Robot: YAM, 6 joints.
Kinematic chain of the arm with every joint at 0, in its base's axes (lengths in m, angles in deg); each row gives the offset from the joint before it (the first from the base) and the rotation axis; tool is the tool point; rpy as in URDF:
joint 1: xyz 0 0 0.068 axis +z
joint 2: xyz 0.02 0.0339 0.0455 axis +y
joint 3: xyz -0.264 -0.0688 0 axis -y
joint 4: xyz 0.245 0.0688 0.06 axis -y
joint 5: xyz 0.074 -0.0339 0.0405 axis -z
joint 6: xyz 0.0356 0 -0.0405 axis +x
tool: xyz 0 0 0 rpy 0 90 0
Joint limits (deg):
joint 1: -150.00..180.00
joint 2: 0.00..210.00
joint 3: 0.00..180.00
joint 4: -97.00..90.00
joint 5: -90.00..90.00
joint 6: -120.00..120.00
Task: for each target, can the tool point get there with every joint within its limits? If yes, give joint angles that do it. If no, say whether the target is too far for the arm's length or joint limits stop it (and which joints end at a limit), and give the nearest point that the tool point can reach.
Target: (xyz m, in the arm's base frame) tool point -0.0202 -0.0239 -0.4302
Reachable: no: joint limits stop it (at a limit: joint 2) | nearest point -0.0515 -0.0609 -0.3385 | short by 0.104 m
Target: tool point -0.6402 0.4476 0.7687
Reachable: no: too far | nearest point -0.4051 0.2832 0.5218 | short by 0.378 m
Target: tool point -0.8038 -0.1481 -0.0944
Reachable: no: too far | nearest point -0.6191 -0.0198 -0.0454 | short by 0.230 m
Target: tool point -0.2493 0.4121 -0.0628
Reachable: yes | joints 119.98 165.63 84.75 75.88 -16.32 -20.84
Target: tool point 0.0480 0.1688 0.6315
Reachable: yes | joints 64.86 85.14 142.59 -47.73 -52.46 92.24
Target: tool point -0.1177 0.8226 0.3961
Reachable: no: too far | nearest point -0.0865 0.6048 0.3194 | short by 0.233 m
